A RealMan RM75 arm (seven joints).
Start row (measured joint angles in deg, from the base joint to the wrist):
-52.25 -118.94 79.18 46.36 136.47 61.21 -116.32
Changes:
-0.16 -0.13 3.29 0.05 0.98 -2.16 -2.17
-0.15 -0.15 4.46 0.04 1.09 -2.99 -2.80
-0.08 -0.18 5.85 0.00 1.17 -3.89 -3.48
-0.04 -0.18 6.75 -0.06 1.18 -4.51 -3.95
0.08 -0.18 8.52 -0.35 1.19 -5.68 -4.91
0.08 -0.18 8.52 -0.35 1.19 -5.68 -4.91
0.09 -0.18 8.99 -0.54 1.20 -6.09 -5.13
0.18 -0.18 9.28 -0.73 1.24 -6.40 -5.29
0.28 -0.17 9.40 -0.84 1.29 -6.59 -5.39
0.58 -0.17 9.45 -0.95 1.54 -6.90 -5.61
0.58 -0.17 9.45 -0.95 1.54 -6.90 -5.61
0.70 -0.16 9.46 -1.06 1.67 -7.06 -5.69
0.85 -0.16 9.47 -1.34 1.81 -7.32 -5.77
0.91 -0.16 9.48 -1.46 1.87 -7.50 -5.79
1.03 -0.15 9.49 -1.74 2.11 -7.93 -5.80
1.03 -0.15 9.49 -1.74 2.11 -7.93 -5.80
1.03 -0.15 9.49 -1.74 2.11 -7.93 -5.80
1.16 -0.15 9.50 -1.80 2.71 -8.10 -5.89
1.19 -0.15 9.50 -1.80 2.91 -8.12 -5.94
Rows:
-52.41 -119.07 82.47 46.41 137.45 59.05 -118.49
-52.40 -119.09 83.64 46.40 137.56 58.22 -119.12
-52.33 -119.12 85.03 46.36 137.64 57.32 -119.80
-52.29 -119.12 85.93 46.30 137.65 56.70 -120.27
-52.17 -119.12 87.70 46.01 137.66 55.53 -121.23
-52.17 -119.12 87.70 46.01 137.66 55.53 -121.23
-52.16 -119.12 88.17 45.82 137.67 55.12 -121.45
-52.07 -119.12 88.46 45.63 137.71 54.81 -121.61
-51.97 -119.11 88.58 45.52 137.76 54.62 -121.71
-51.67 -119.11 88.63 45.41 138.01 54.31 -121.93
-51.67 -119.11 88.63 45.41 138.01 54.31 -121.93
-51.55 -119.10 88.64 45.30 138.14 54.15 -122.01
-51.40 -119.10 88.65 45.02 138.28 53.89 -122.09
-51.34 -119.10 88.66 44.90 138.34 53.71 -122.11
-51.22 -119.09 88.67 44.62 138.58 53.28 -122.12
-51.22 -119.09 88.67 44.62 138.58 53.28 -122.12
-51.22 -119.09 88.67 44.62 138.58 53.28 -122.12
-51.09 -119.09 88.68 44.56 139.18 53.11 -122.21
-51.06 -119.09 88.68 44.56 139.38 53.09 -122.26

